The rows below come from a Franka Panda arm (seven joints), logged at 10 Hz.
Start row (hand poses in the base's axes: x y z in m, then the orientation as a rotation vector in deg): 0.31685 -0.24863 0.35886 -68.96 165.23 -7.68
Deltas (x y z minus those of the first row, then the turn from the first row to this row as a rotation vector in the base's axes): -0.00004 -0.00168 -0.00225 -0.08 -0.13 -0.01; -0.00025 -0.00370 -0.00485 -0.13 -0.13 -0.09; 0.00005 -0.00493 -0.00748 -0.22 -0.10 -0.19; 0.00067 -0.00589 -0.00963 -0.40 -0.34 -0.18; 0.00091 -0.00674 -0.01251 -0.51 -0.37 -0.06; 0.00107 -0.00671 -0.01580 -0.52 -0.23 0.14; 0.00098 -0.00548 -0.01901 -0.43 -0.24 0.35; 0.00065 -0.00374 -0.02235 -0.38 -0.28 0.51
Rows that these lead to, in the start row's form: 0.31681 -0.25031 0.35661 -68.90 165.15 -7.87; 0.31660 -0.25233 0.35401 -68.80 165.21 -7.94; 0.31690 -0.25356 0.35138 -68.68 165.33 -8.06; 0.31752 -0.25452 0.34923 -68.62 165.17 -8.46; 0.31776 -0.25537 0.34635 -68.80 165.10 -8.63; 0.31792 -0.25534 0.34306 -69.14 165.09 -8.57; 0.31783 -0.25411 0.33985 -69.43 164.92 -8.44; 0.31750 -0.25237 0.33651 -69.63 164.77 -8.38
